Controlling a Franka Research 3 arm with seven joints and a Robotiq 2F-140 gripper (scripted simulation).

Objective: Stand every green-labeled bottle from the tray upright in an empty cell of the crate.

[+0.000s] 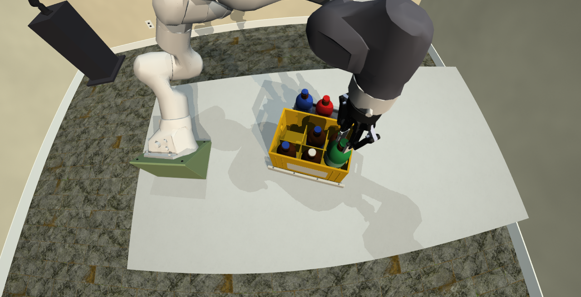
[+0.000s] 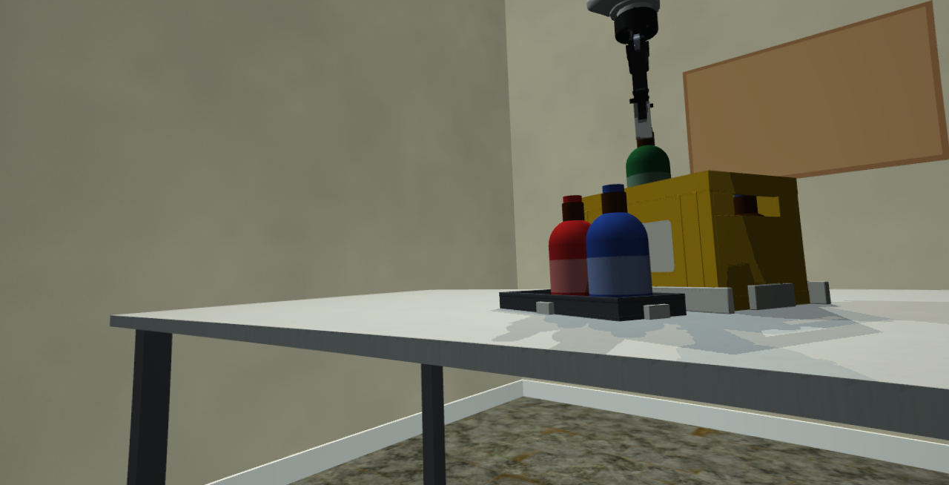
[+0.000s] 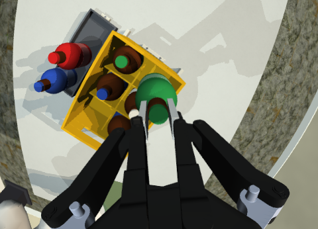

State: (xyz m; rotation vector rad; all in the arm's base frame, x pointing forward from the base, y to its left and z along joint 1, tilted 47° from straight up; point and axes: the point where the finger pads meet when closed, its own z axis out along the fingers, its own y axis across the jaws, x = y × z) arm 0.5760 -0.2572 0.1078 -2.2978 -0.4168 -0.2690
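The green-labeled bottle lies 9 cm below my hand. Also, from my hand: blue-labeled bottle: 8 cm behind, 29 cm to the left, 23 cm below; then red bottle: 25 cm to the left, 23 cm below; then dark tray: 25 cm to the left, 30 cm below.
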